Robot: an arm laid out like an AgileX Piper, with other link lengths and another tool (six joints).
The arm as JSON. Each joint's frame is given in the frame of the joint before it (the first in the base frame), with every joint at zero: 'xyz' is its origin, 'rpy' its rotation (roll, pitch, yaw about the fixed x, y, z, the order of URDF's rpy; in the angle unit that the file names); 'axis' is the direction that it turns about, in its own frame. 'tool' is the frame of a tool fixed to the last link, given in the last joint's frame.
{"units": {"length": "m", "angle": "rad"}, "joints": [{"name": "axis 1", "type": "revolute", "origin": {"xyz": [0.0, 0.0, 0.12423], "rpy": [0.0, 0.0, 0.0]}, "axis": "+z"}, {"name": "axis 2", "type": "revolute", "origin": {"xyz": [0.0, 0.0, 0.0], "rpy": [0.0, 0.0, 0.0]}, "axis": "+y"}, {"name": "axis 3", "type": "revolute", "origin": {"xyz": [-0.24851, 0.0, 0.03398], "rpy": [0.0, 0.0, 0.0]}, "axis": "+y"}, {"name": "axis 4", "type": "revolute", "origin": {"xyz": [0.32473, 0.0, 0.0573], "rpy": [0.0, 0.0, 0.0]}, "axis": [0.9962, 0.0, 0.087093]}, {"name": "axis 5", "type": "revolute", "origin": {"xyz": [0.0, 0.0, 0.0], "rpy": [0.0, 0.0, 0.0]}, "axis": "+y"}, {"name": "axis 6", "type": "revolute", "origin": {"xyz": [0.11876, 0.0, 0.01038], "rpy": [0.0, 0.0, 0.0]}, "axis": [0.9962, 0.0, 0.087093]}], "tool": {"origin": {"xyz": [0.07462, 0.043, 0.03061], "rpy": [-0.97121, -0.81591, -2.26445]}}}
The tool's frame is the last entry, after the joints.
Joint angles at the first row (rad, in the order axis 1, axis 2, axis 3, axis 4, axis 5, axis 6):
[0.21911, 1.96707, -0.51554, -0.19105, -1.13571, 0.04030]
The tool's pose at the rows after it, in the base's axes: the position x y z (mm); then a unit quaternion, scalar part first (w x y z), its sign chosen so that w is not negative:
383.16 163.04 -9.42 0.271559 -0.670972 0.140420 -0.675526
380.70 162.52 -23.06 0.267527 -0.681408 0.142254 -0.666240
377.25 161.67 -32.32 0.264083 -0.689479 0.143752 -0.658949
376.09 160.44 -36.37 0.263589 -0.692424 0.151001 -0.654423
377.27 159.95 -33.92 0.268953 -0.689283 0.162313 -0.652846
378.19 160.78 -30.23 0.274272 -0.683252 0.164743 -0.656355
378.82 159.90 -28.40 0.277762 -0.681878 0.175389 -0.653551
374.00 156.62 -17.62 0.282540 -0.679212 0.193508 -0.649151
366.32 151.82 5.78 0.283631 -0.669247 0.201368 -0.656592
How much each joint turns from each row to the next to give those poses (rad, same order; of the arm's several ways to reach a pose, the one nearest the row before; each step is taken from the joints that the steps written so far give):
[0.00000, 0.04193, -0.01672, 0.00687, -0.00002, 0.00000]
[0.00001, 0.04023, -0.00885, 0.00001, -0.00211, 0.00000]
[-0.00001, 0.02260, 0.00043, 0.00043, -0.00002, 0.00000]
[-0.00002, 0.01248, 0.00000, 0.00401, -0.00248, 0.01125]
[0.00002, -0.00020, -0.00081, 0.00129, -0.00602, 0.02465]
[0.00157, 0.00003, -0.00169, 0.00000, -0.01531, 0.00717]
[-0.00002, -0.00351, 0.00185, 0.00241, 0.00012, 0.02239]
[0.00002, -0.05440, 0.04022, 0.00581, 0.01171, 0.03819]
[0.00000, -0.11703, 0.07027, 0.01354, 0.02354, 0.01221]

